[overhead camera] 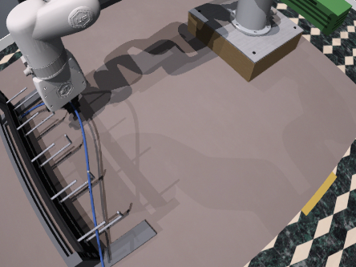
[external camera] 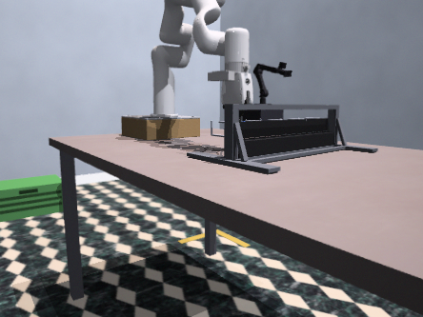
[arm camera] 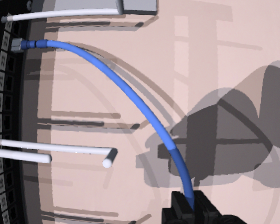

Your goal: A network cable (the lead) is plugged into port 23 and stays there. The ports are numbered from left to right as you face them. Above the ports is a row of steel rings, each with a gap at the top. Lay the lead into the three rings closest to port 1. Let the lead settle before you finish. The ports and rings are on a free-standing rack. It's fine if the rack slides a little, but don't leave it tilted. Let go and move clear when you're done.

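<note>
The rack is 160 mm ahead of my hand, 80 mm to the left of it and 20 mm below it.
</note>
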